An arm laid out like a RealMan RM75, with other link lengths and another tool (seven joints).
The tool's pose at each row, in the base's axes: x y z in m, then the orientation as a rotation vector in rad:
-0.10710, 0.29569, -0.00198, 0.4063, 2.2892, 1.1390
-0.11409, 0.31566, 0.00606, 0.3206, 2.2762, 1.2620
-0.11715, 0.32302, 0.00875, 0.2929, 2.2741, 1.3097
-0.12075, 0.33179, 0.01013, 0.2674, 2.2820, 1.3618
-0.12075, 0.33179, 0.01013, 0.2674, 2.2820, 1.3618
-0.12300, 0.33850, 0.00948, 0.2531, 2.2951, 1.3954
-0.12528, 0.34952, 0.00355, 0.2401, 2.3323, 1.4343
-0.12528, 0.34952, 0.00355, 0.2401, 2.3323, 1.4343
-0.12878, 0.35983, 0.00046, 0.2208, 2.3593, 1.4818
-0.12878, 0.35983, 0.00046, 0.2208, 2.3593, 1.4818
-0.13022, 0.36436, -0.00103, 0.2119, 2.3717, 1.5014
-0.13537, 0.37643, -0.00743, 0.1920, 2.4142, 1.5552
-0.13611, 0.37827, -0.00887, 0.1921, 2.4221, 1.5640
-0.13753, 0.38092, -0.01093, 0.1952, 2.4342, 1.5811
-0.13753, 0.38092, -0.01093, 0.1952, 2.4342, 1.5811
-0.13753, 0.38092, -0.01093, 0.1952, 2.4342, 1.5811
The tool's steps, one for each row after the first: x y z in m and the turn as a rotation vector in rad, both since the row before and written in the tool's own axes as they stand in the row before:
0.01267, 0.01818, 0.00464, -0.0943, 0.0614, -0.0159
0.00493, 0.00636, 0.00247, -0.0335, 0.0261, -0.0007
0.00631, 0.00591, 0.00413, -0.0307, 0.0358, 0.0056
0.00000, 0.00000, 0.00000, 0.0000, 0.0000, 0.0000
0.00479, 0.00287, 0.00439, -0.0157, 0.0289, 0.0076
0.00776, 0.00018, 0.01008, -0.0077, 0.0494, 0.0181
0.00000, 0.00000, 0.00000, 0.0000, 0.0000, 0.0000
0.00745, 0.00222, 0.00823, -0.0173, 0.0474, 0.0144
0.00000, 0.00000, 0.00000, 0.0000, 0.0000, 0.0000
0.00305, 0.00074, 0.00387, -0.0066, 0.0208, 0.0059
0.00961, -0.00026, 0.01099, -0.0134, 0.0620, 0.0224
0.00138, -0.00052, 0.00196, -0.0014, 0.0098, 0.0061
0.00230, -0.00074, 0.00273, -0.0038, 0.0157, 0.0124
0.00000, 0.00000, 0.00000, 0.0000, 0.0000, 0.0000
0.00000, 0.00000, 0.00000, 0.0000, 0.0000, 0.0000

